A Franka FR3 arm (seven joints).
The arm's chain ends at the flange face. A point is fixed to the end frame.
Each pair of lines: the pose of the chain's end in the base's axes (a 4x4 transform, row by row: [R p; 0 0 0 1], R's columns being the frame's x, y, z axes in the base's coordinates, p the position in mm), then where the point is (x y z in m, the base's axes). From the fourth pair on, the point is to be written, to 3 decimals.
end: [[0.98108, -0.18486, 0.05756, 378.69], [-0.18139, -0.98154, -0.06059, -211.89], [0.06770, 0.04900, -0.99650, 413.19], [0, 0, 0, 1]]
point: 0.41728 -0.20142 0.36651
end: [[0.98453, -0.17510, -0.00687, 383.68], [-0.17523, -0.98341, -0.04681, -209.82], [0.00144, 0.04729, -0.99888, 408.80], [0, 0, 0, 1]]
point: 0.41909 -0.19845 0.35987
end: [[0.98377, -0.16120, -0.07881, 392.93], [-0.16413, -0.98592, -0.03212, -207.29], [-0.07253, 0.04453, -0.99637, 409.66], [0, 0, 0, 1]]
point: 0.42458 -0.19480 0.35848
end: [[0.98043, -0.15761, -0.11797, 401.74], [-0.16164, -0.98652, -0.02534, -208.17], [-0.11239, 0.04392, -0.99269, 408.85], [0, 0, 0, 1]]
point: 0.431 -0.195 0.357
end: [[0.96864, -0.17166, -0.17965, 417.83], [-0.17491, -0.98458, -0.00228, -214.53], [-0.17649, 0.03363, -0.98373, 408.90], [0, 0, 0, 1]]
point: 0.444 -0.201 0.355
